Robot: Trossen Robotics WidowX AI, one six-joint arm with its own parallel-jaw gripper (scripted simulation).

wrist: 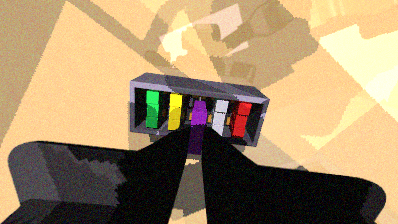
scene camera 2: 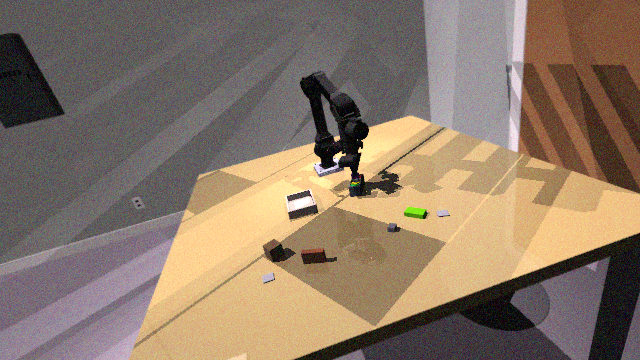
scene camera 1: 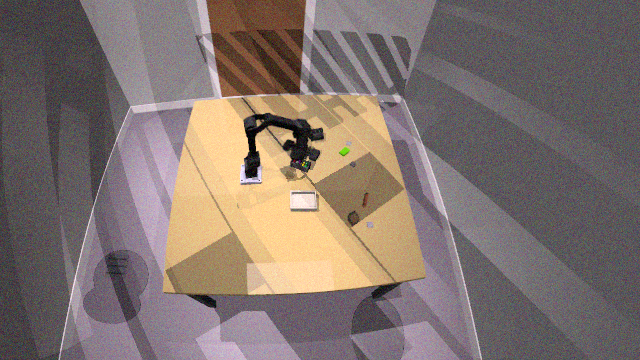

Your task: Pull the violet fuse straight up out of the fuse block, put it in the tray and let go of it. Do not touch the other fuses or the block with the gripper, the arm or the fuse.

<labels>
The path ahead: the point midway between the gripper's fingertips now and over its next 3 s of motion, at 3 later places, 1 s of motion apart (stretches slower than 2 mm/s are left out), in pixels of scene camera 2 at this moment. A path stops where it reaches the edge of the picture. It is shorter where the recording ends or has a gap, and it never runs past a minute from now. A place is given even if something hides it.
The gripper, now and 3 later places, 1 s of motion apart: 355, 174; 354, 168; 324, 178; 295, 185
</labels>
